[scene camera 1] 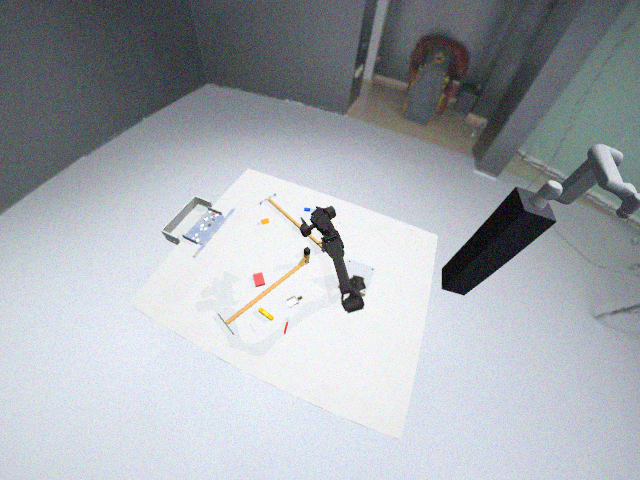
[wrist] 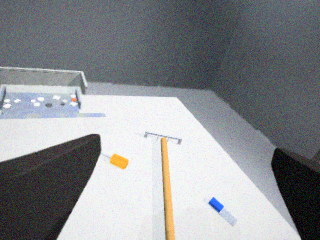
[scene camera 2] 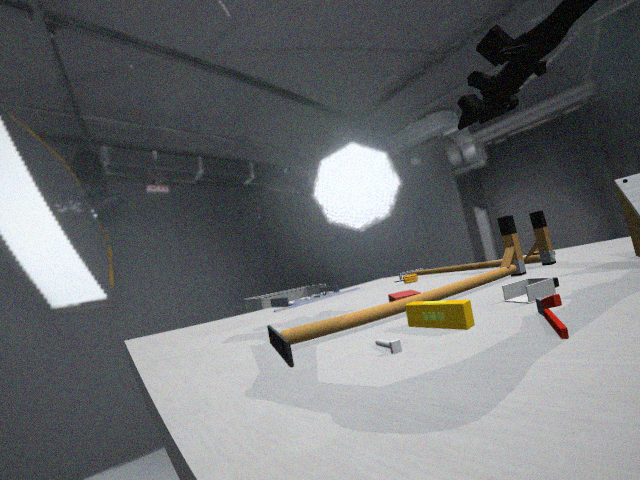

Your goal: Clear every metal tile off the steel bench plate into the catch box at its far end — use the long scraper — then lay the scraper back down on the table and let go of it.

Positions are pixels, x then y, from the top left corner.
Scene:
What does the gripper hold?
Nothing.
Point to a yellow block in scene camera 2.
At 454, 314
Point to a long scraper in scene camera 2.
At 513, 264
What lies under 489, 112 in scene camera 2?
The gripper.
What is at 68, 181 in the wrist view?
The gripper.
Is the gripper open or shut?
Open.

